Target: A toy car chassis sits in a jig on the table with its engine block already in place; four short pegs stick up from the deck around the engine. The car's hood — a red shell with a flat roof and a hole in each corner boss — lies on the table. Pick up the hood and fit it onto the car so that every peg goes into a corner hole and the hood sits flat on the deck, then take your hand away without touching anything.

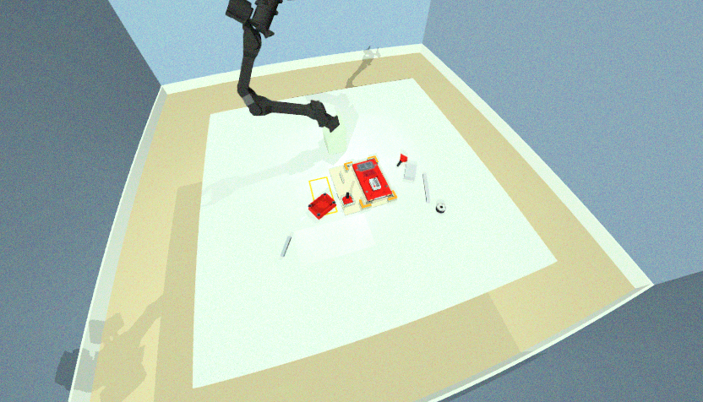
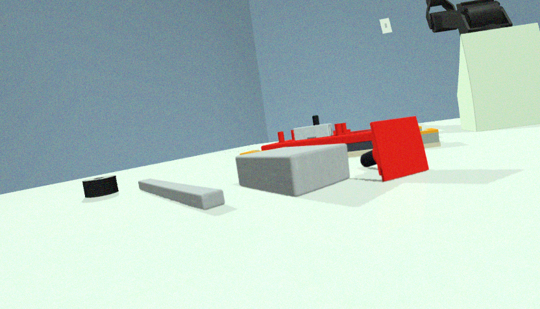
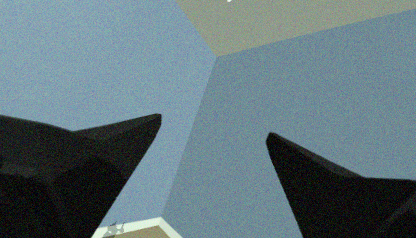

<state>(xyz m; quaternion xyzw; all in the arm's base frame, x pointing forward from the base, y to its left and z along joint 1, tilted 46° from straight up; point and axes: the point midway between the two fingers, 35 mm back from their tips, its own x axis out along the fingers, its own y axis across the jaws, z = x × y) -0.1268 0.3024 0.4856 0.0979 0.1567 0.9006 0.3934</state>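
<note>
Now: the red hood 47 cm ahead of my gripper tip, 1 cm to the left of it and 69 cm below it. The rest, counted from my gripper tip: black wheel 57 cm ahead, 48 cm to the left, 69 cm below; grey engine block 42 cm ahead, 24 cm to the left, 68 cm below; grey bar 46 cm ahead, 46 cm to the left, 70 cm below.
</note>
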